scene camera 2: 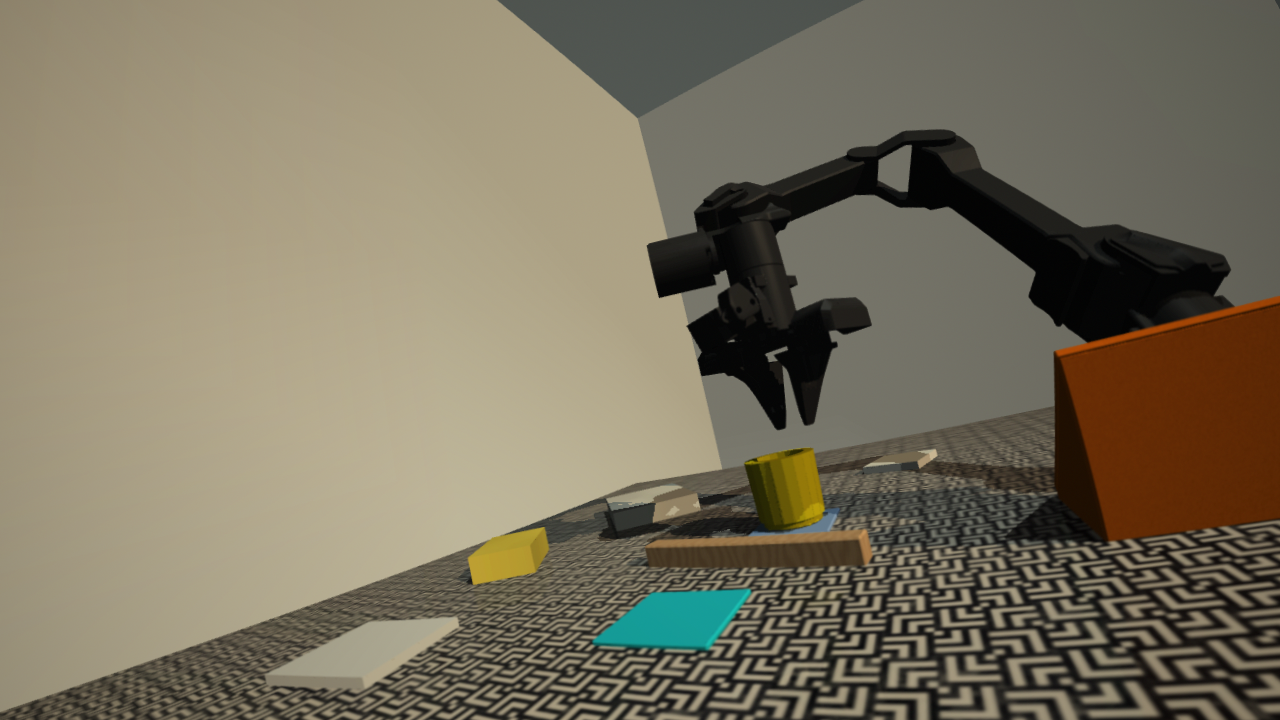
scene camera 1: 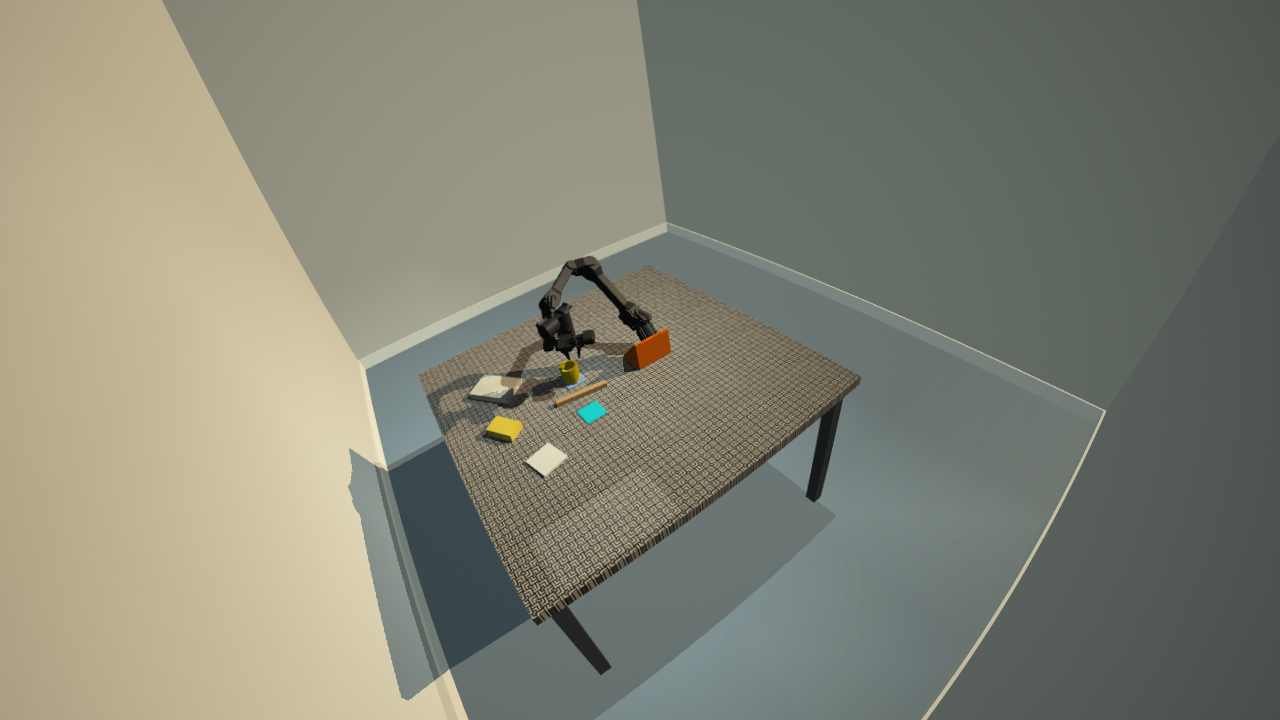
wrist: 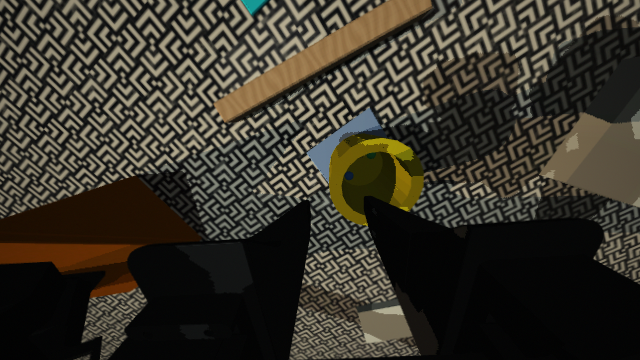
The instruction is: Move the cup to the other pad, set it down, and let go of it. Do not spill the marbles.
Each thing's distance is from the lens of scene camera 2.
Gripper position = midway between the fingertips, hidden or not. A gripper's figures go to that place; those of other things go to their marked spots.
gripper (scene camera 2: 795,427): 0.49 m
yellow cup (scene camera 2: 786,488): 0.48 m
beige block (scene camera 2: 629,510): 0.69 m
yellow block (scene camera 2: 517,554): 0.57 m
The marked spots on the yellow cup and the beige block are 0.27 m apart.
